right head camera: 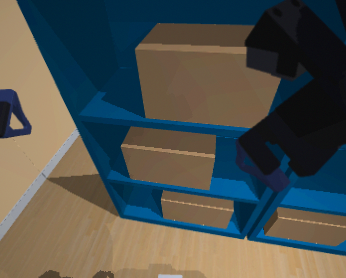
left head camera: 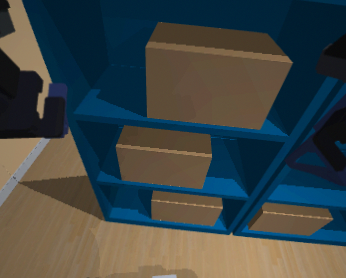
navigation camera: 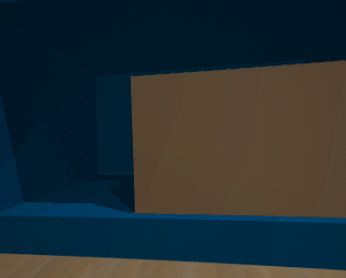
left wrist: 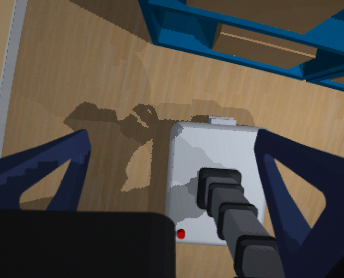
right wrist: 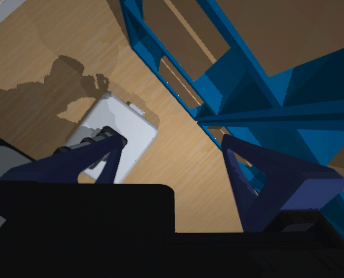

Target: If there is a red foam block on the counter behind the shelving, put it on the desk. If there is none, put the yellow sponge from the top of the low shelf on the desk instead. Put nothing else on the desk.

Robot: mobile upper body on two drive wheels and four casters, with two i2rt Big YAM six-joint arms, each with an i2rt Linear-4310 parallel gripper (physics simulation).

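Frame: origin at the left arm's base, x ahead, y left, z up, level; centimetres.
Where they show: left gripper, fingertip midpoint: (right head camera: pixel 1 131) (left head camera: pixel 31 130) (left wrist: pixel 172 138); right gripper, fingertip midpoint: (right head camera: pixel 261 146) (left head camera: pixel 302 145) (right wrist: pixel 172 139).
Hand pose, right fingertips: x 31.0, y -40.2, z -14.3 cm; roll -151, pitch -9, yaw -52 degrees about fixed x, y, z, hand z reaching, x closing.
Note:
After its pixels a point has its place.
Blue shelving (left head camera: pixel 110 118) {y -0.3, x 73.0, z -42.4 cm} (right head camera: pixel 112 120) {y -0.6, x 73.0, z -43.0 cm} (navigation camera: pixel 150 242) {y -18.8, x 70.1, z -137.8 cm} stands close in front of me, with brown boxes in its compartments. My left gripper (left head camera: pixel 57 111) (right head camera: pixel 16 116) (left wrist: pixel 172 138) {y 1.0, x 33.7, z -13.5 cm} is open and empty, at the left of the head views. My right gripper (right head camera: pixel 262 167) (right wrist: pixel 172 139) {y -40.2, x 31.0, z -14.3 cm} is open and empty, in front of the right part of the shelving; its fingers partly show at the right edge of the left head view. The red foam block, the yellow sponge, the counter and the desk do not show in these views.
A large box (left head camera: pixel 210 85) {y -35.7, x 69.4, z -25.3 cm} (right head camera: pixel 200 85) {y -34.9, x 69.5, z -25.8 cm} (navigation camera: pixel 235 145) sits on the upper visible shelf, smaller boxes below. My white base (left wrist: pixel 220 145) {y -21.6, x 22.0, z -115.0 cm} (right wrist: pixel 137 132) {y -34.1, x 19.6, z -115.0 cm} is near the shelving's foot. A tan wall (right head camera: pixel 30 65) {y 88.9, x 157.1, z -54.8 cm} with a grey skirting (right head camera: pixel 55 160) {y 92.1, x 128.7, z -136.2 cm} is at the left.

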